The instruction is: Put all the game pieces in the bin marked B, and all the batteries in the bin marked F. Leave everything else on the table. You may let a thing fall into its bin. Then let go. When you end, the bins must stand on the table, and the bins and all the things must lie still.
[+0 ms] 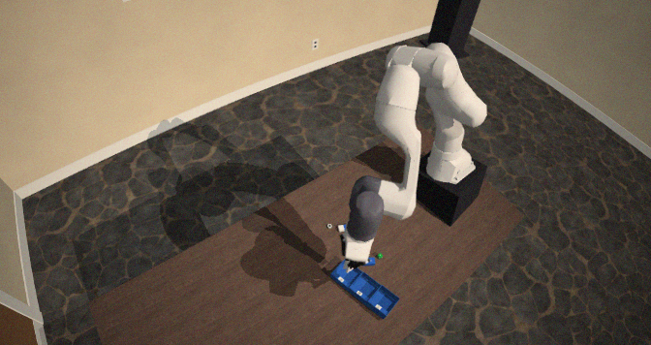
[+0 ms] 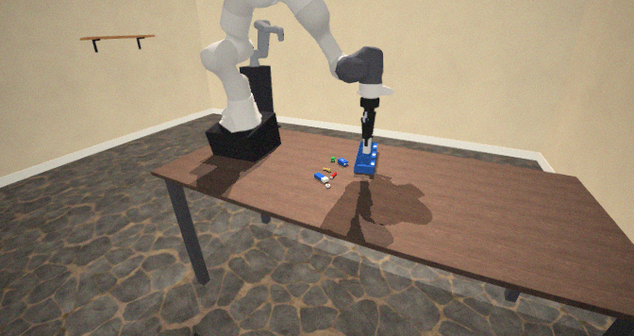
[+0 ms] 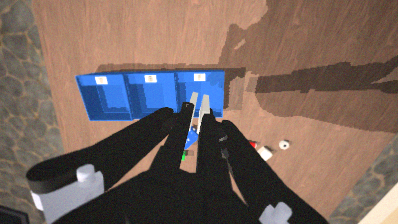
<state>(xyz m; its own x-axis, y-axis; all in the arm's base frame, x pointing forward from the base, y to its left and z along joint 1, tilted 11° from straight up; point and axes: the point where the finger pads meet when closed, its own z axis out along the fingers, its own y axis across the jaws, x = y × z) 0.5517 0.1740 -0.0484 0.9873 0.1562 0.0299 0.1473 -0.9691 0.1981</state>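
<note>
The blue bin block is 9 cm below my hand, 8 cm to the left of it and 3 cm behind it. Also, from my hand: red battery 14 cm to the right, 10 cm below, 7 cm behind; green game piece 16 cm behind, 10 cm below, 1 cm to the right; blue battery 10 cm below, 10 cm behind, 2 cm to the right.
</note>
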